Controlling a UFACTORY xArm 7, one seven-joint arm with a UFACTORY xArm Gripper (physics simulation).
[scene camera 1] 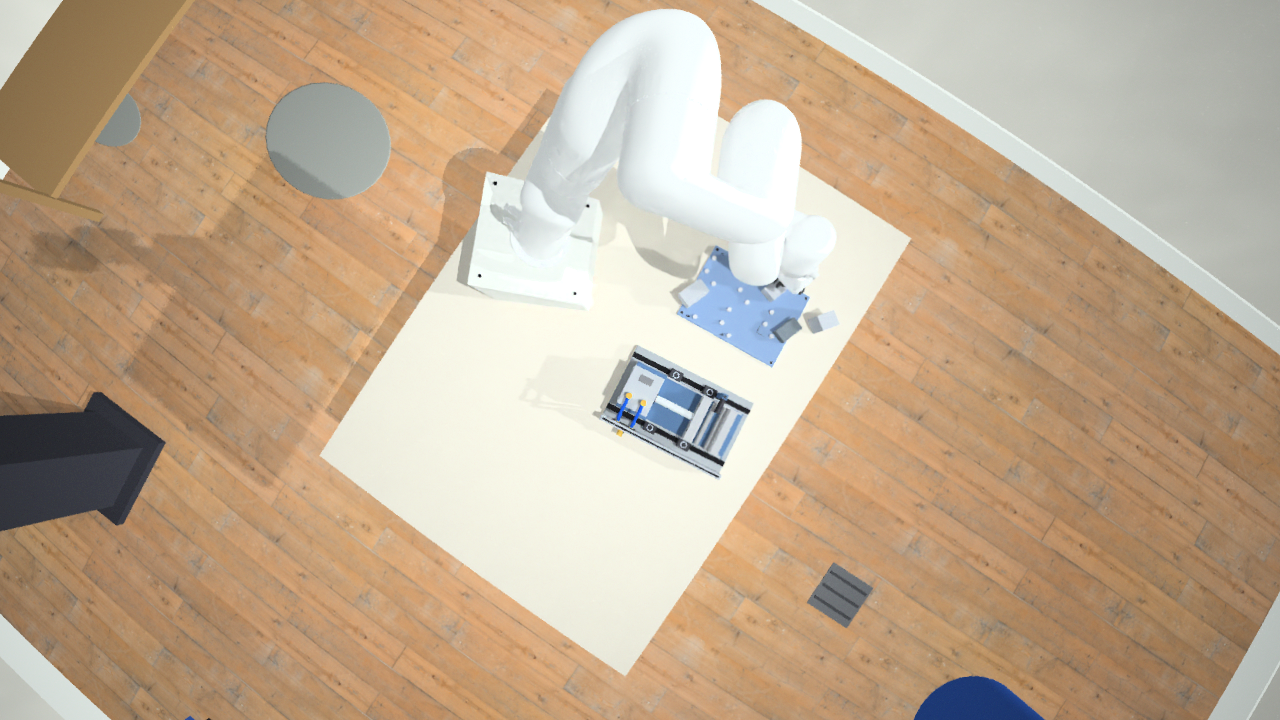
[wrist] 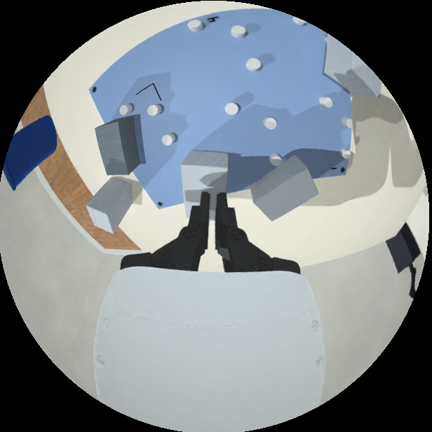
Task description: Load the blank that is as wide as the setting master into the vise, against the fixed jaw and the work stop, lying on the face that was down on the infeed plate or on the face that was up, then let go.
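Frame: origin at the arm's base, x ahead, y left, z up, level; metres.
Seen in the pictures: gripper, fingertip midpoint: [scene camera 1: 779,280]; arm's base, origin of the base link: [scene camera 1: 540,239].
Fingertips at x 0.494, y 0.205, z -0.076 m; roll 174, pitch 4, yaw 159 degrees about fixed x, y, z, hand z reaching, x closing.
Offsets run from my fingertips to a thing's top centre. Level surfaces: height alone.
My gripper [scene camera 1: 800,288] [wrist: 212,205] is shut, with a narrow gap between its fingers and nothing held. In the wrist view its tips overlap a light grey block [wrist: 204,167] at the near edge of the blue infeed plate @[dx -0.039, dy -0.081, dz -0.034 m] [scene camera 1: 738,308] [wrist: 205,85]; the height between them is hard to tell. Another grey block [wrist: 285,187] sits tilted to the right of the tips. A darker grey block @[dx +0.076, dy -0.084, dz -0.010 m] [scene camera 1: 786,330] [wrist: 117,147] stands left, with a small light block @[dx +0.136, dy -0.028, dz +0.018 m] [scene camera 1: 822,321] [wrist: 110,205] off the plate beside it. A larger light block @[dx -0.155, dy -0.124, dz +0.010 m] [scene camera 1: 693,293] [wrist: 352,65] is at the plate's far side. The vise @[dx -0.050, dy -0.374, dz +0.057 m] [scene camera 1: 641,385] holds no visible blank.
Several white pegs, one of them here [wrist: 231,108], stand up from the plate. The vise lies beyond the plate on the cream table top @[dz -0.043 m] [scene camera 1: 537,501]. The robot base [scene camera 1: 528,282] is to the left, and the arm covers part of the plate in the scene view.
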